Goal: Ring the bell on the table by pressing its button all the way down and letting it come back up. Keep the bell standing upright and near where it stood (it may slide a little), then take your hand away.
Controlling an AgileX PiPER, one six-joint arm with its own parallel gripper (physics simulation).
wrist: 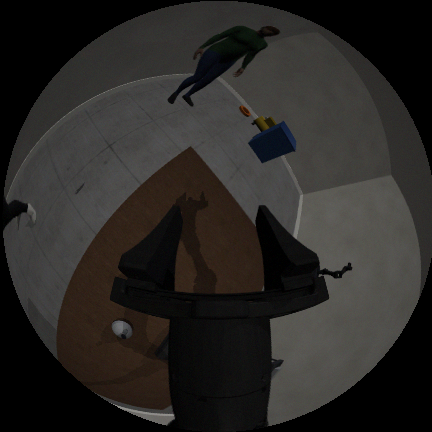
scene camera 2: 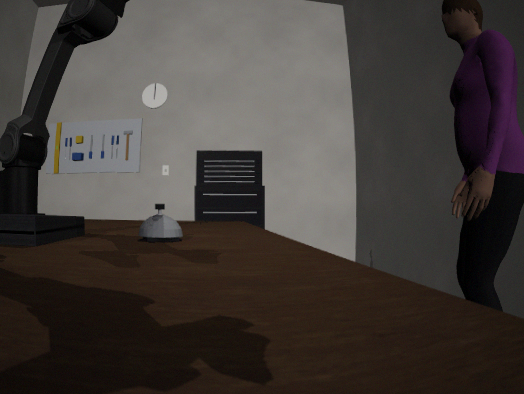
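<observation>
A silver dome bell with a dark button on a short stem stands upright on the brown wooden table. The button stands raised above the dome in the scene view. My gripper is open, with its two dark fingers wide apart and no object between them. It is high above the table and well away from the bell, which shows at the lower left in the wrist view. The fingers do not show in the scene view, where the arm rises out at the upper left.
The arm's base stands on the table left of the bell. A dark tool cabinet is behind the table. A person in purple stands at the right. A person in green and a blue box are beyond the table.
</observation>
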